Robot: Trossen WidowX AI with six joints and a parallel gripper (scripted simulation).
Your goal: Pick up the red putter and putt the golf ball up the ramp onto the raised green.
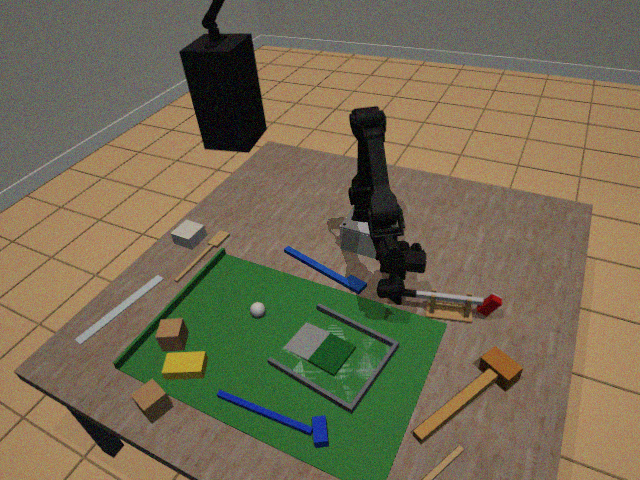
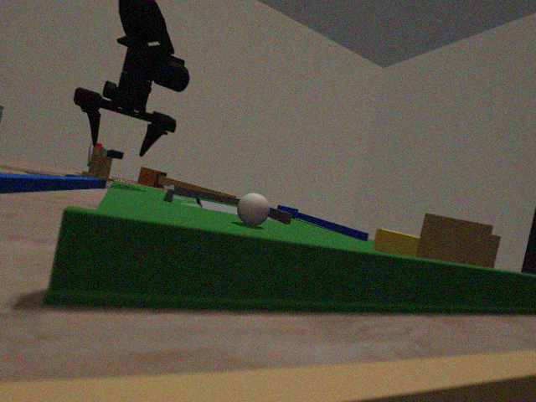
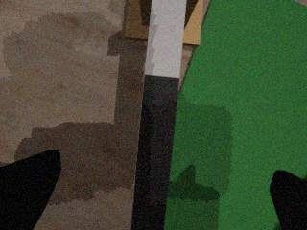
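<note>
Now: gripper tip 11 cm to the right of the red putter, 1 cm past it and 1 cm above it. From my gripper tip the other things lie so: green mat 28 cm to the right, 19 cm ahead, 7 cm below; then yellow block 49 cm to the right, 31 cm ahead, 5 cm below; then white golf ball 38 cm to the right, 10 cm ahead, 5 cm below.
</note>
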